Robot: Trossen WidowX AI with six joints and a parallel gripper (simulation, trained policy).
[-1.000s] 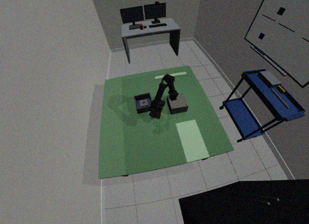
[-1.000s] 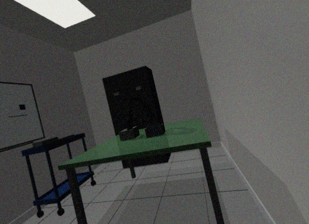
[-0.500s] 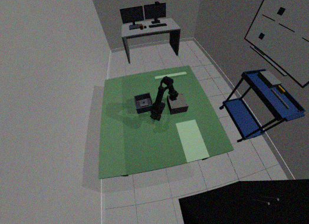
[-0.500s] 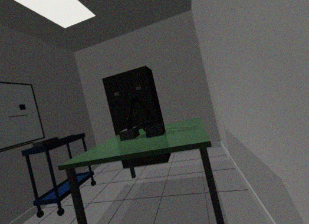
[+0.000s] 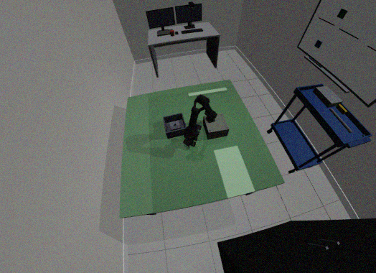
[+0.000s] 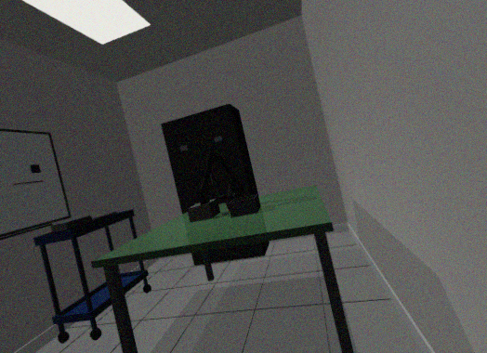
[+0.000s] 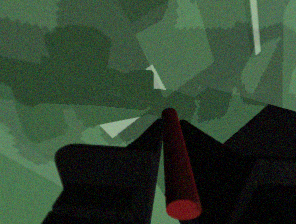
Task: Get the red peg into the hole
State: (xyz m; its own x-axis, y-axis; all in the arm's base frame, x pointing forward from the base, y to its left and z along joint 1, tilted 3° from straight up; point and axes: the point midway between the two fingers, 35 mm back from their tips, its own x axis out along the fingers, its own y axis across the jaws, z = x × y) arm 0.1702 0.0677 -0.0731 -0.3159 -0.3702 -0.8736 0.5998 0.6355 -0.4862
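Now: the grey plate 15 cm ahead of my gripper tip, 17 cm to the right of it and 3 cm above it. Round my gripper tip: dark box: 15 cm ahead, 17 cm to the right, 1 cm above; then red peg: 1 cm ahead, 1 cm to the left, 2 cm above.
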